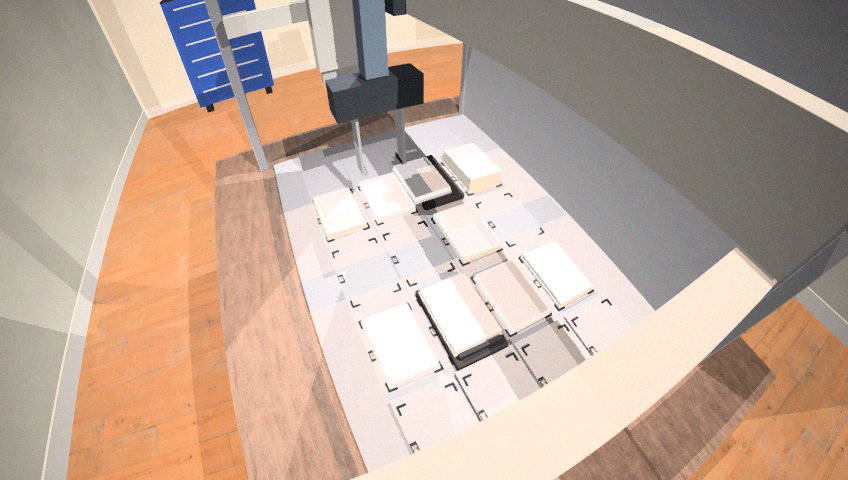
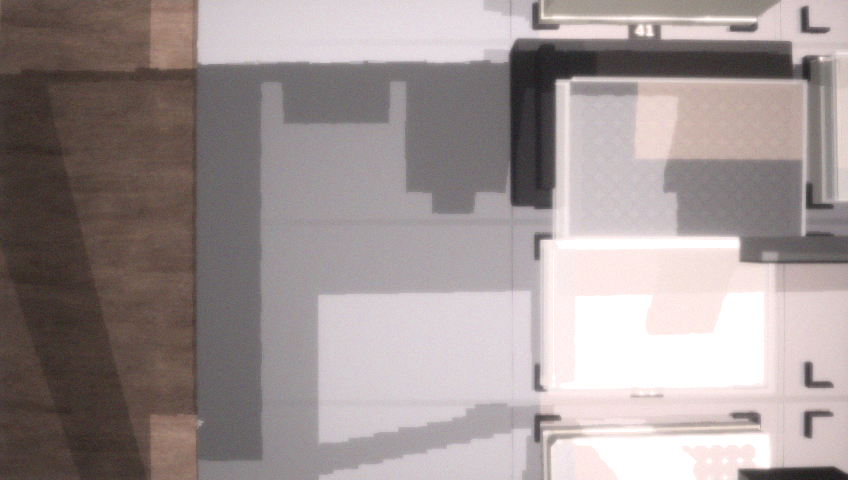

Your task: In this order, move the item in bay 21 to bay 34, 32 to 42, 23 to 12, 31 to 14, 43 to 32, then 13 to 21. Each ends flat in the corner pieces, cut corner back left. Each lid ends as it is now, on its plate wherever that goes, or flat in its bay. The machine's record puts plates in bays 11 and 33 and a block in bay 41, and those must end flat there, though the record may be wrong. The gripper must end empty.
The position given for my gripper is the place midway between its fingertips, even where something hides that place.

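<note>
My gripper (image 1: 381, 164) is visible, and image 2 (image 2: 787, 365) shows the gripper as well. Visible too are a grey wall panel (image 1: 661, 242), a bay 21 (image 2: 525, 270), a bay 22 (image 1: 422, 258) and a bay 34 (image 1: 553, 352).
</note>
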